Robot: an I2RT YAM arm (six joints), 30 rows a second.
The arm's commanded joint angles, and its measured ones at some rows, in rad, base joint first. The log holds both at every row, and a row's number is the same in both.
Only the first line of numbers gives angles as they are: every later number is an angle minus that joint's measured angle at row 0.
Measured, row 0:
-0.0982, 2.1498, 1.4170, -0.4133, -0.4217, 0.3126
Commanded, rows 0 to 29:
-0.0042, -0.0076, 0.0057, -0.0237, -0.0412, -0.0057
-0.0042, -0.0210, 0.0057, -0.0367, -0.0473, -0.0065
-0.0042, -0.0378, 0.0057, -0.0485, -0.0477, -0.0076
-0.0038, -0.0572, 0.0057, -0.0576, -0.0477, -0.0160
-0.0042, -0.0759, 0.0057, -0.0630, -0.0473, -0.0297
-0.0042, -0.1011, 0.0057, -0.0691, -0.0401, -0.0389
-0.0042, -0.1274, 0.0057, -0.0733, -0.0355, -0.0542
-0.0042, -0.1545, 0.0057, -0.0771, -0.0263, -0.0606
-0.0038, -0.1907, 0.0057, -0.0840, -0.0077, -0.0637
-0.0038, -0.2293, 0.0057, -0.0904, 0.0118, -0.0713
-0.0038, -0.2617, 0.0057, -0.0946, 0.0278, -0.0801
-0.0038, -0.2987, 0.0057, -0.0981, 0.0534, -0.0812
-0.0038, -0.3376, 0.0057, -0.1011, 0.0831, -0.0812
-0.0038, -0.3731, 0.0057, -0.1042, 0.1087, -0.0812
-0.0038, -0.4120, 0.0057, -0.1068, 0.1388, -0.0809
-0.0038, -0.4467, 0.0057, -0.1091, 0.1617, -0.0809
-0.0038, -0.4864, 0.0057, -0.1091, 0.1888, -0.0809
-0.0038, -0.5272, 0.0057, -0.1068, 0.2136, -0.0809
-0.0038, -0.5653, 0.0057, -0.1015, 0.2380, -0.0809
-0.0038, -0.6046, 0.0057, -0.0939, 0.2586, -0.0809
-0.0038, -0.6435, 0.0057, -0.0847, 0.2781, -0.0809
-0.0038, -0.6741, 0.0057, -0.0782, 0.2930, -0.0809
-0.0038, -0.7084, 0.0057, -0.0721, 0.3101, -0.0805
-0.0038, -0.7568, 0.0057, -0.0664, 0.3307, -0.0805
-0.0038, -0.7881, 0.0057, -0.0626, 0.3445, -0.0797
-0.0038, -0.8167, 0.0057, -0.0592, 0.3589, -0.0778
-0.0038, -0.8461, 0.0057, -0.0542, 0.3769, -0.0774
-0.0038, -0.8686, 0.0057, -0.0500, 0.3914, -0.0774
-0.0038, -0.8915, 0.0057, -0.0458, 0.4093, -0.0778
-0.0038, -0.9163, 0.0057, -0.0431, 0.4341, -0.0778
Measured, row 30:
0.0000, -0.8385, 0.0000, -0.0573, 0.3330, -0.0751
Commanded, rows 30 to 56:
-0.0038, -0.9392, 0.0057, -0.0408, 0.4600, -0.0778
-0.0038, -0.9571, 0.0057, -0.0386, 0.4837, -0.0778
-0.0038, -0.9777, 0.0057, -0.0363, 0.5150, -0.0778
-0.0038, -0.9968, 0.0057, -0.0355, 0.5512, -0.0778
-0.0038, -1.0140, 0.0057, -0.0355, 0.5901, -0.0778
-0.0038, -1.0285, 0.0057, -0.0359, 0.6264, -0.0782
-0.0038, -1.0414, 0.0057, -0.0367, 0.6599, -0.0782
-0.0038, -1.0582, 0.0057, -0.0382, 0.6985, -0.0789
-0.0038, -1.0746, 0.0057, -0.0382, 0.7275, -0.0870
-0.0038, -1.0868, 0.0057, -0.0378, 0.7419, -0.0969
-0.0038, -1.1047, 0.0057, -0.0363, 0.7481, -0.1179
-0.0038, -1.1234, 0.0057, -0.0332, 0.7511, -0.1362
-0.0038, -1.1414, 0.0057, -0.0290, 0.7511, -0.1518
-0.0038, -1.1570, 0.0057, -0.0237, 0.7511, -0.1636
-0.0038, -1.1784, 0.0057, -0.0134, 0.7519, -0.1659
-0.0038, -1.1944, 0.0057, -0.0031, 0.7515, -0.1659
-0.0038, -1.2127, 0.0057, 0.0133, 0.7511, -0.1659
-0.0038, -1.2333, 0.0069, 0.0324, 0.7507, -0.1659
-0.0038, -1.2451, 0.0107, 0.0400, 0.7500, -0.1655
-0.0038, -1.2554, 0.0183, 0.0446, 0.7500, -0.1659
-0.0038, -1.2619, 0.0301, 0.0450, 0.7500, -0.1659
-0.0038, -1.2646, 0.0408, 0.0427, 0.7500, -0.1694
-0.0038, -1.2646, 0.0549, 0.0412, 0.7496, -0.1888
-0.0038, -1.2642, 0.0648, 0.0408, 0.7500, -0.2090
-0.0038, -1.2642, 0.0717, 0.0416, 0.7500, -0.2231
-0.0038, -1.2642, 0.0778, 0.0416, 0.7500, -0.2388
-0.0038, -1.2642, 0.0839, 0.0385, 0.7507, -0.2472
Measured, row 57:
0.0000, -1.2711, 0.0519, 0.0385, 0.7374, -0.1922
